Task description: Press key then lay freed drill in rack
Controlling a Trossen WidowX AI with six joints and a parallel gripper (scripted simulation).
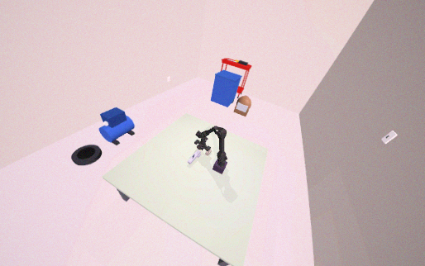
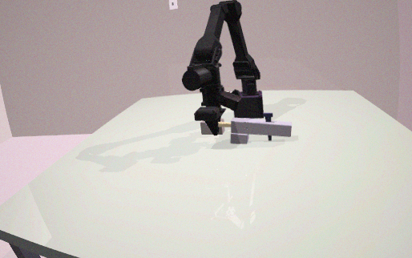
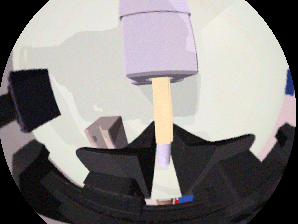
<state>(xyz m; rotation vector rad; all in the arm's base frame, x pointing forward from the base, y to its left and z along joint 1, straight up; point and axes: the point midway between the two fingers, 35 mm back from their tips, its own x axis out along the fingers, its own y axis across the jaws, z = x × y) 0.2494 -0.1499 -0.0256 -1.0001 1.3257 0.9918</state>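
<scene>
Now: gripper tip 80 mm past the rack and 10 mm to the left of it. From my gripper tip the other things lie so: dark blue key (40 mm ahead, 150 mm to the left, 30 mm above); drill (10 mm ahead, 40 mm to the left, 30 mm above); lavender block (40 mm ahead, 130 mm to the left, 10 mm above).
</scene>
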